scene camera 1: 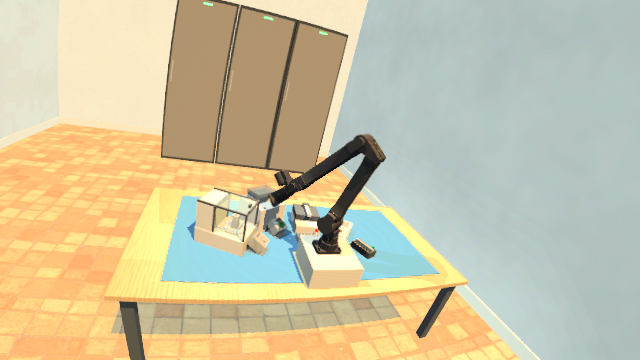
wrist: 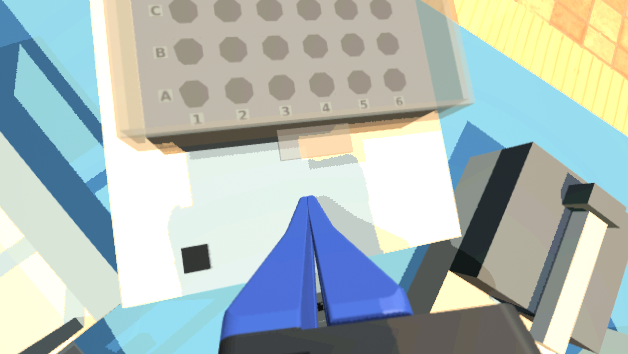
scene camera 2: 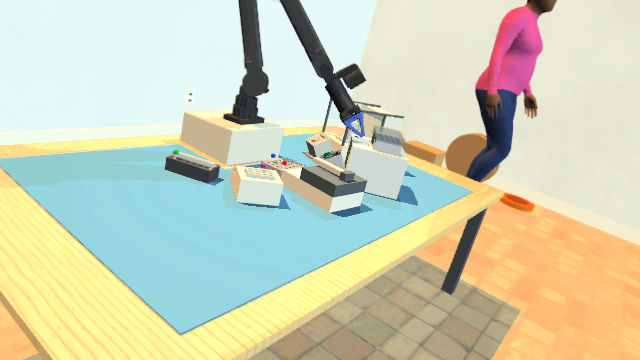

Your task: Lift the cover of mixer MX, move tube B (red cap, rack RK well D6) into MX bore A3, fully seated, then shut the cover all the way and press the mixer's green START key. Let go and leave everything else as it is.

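Where they show: gripper, fingertip midpoint: [scene camera 1: 270,201] [wrist: 308,205] [scene camera 2: 363,136]; arm's base at its link origin: [scene camera 1: 326,248] [scene camera 2: 243,120].
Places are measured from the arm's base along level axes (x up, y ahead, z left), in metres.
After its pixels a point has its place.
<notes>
The white mixer MX [scene camera 2: 377,175] @(x -0.043, y 0.449, z 0.154 m) [wrist: 410,175] @(x 0.029, y 0.384, z 0.145 m) has a bore block marked A to C and 1 to 6 in the wrist view. Its clear cover [scene camera 1: 260,192] @(x 0.084, y 0.368, z 0.254 m) [scene camera 2: 389,139] @(x 0.073, y 0.443, z 0.177 m) [wrist: 295,107] @(x 0.084, y 0.370, z 0.222 m) lies over the block and looks down, with a small front tab [wrist: 325,142] @(x 0.071, y 0.367, z 0.205 m). My gripper [scene camera 1: 273,201] @(x 0.046, y 0.343, z 0.197 m) [scene camera 2: 361,135] @(x 0.046, y 0.343, z 0.197 m) [wrist: 308,205] @(x 0.046, y 0.343, z 0.197 m) is shut and empty, above the mixer's front top, just in front of the tab in the wrist view. The green START key [scene camera 1: 281,225] @(x -0.042, y 0.255, z 0.143 m) [scene camera 2: 328,155] @(x -0.040, y 0.269, z 0.135 m) is on a small panel beside the mixer. Red-capped tube B [scene camera 2: 284,162] @(x -0.053, y 0.237, z -0.055 m) stands in rack RK [scene camera 2: 295,166] @(x -0.077, y 0.233, z 0.013 m); its well is too small to read.
A grey-lidded device [scene camera 1: 305,212] @(x -0.014, y 0.356, z -0.022 m) [scene camera 2: 332,180] @(x -0.026, y 0.434, z -0.098 m) [wrist: 510,210] @(x -0.026, y 0.414, z 0.024 m) stands beside the mixer. A glass-sided enclosure [scene camera 1: 204,225] @(x -0.010, y 0.177, z 0.530 m) stands on its other side. A white block unit [scene camera 2: 259,192] @(x -0.074, y 0.330, z -0.264 m) with a magenta cap and a black strip rack [scene camera 1: 363,248] @(x -0.069, y 0.083, z -0.271 m) [scene camera 2: 191,169] @(x -0.081, y 0.131, z -0.315 m) stand further away.
</notes>
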